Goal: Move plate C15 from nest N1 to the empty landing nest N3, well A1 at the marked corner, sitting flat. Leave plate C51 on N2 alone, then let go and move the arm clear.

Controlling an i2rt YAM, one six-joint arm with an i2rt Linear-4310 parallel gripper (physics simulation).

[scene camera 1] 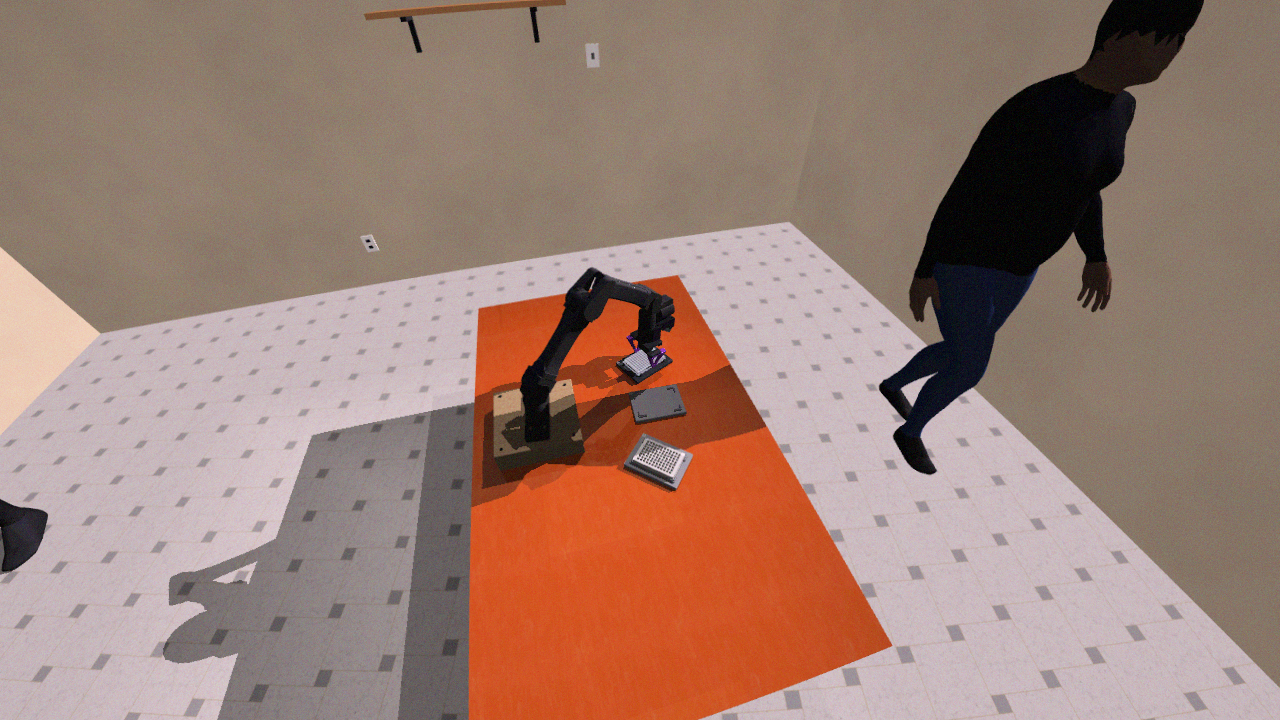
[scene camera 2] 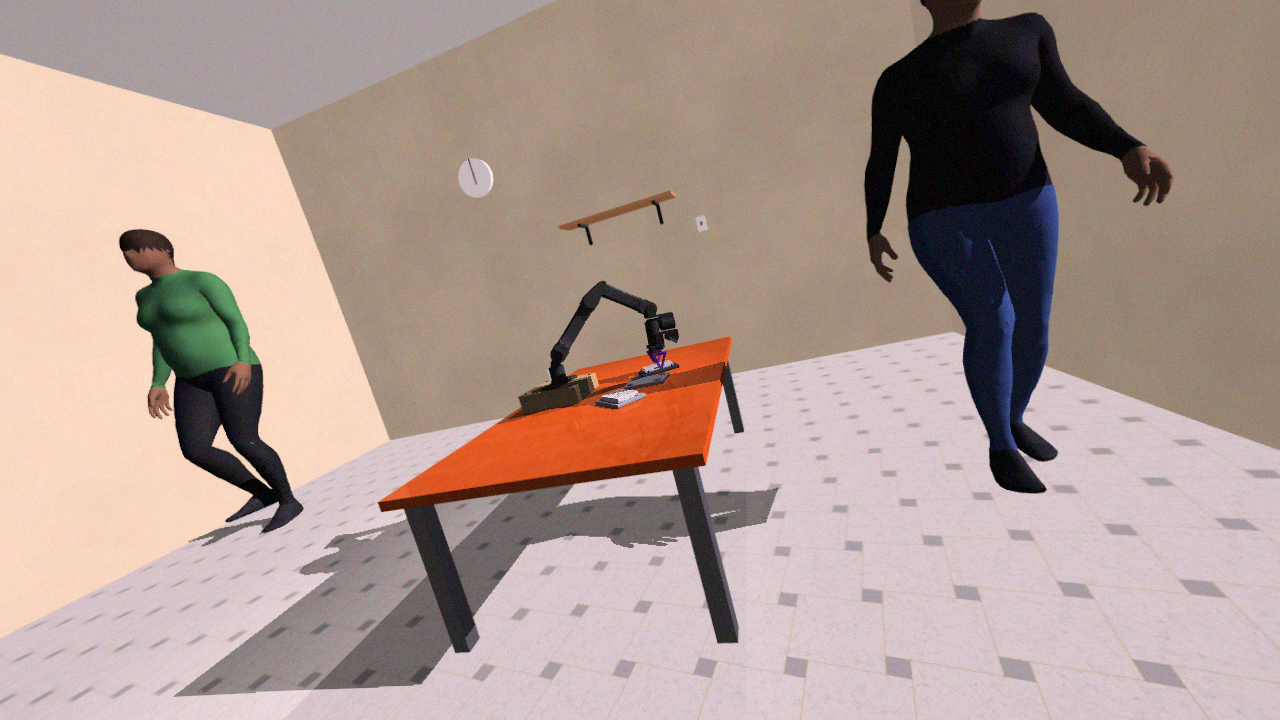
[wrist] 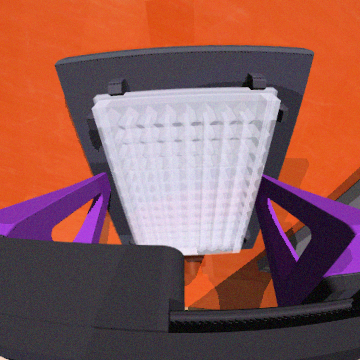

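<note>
A translucent white well plate (scene camera 1: pixel 636 362) (wrist: pixel 185 150) lies on a dark nest (wrist: pixel 185 67) at the back of the table, inside the nest's corner clips and looking flat. My gripper (scene camera 1: pixel 646 351) (wrist: pixel 181 180) is open, with its purple fingers on either side of this plate near its closer end and a slim gap at each side. An empty nest (scene camera 1: pixel 659 402) (scene camera 2: pixel 648 380) with corner marks lies in the middle. A second white plate (scene camera 1: pixel 660 457) (scene camera 2: pixel 619 395) with dark wells sits on a grey nest (scene camera 1: pixel 676 480) nearer the front. Labels and the A1 marks are not readable.
The arm's wooden base block (scene camera 1: pixel 559 447) (scene camera 2: pixel 556 394) stands left of the nests on the orange table (scene camera 1: pixel 626 608) (scene camera 2: pixel 572 447). A person in black (scene camera 1: pixel 1029 179) (scene camera 2: pixel 975 116) is to the right and a person in green (scene camera 2: pixel 192 322) to the left, both off the table.
</note>
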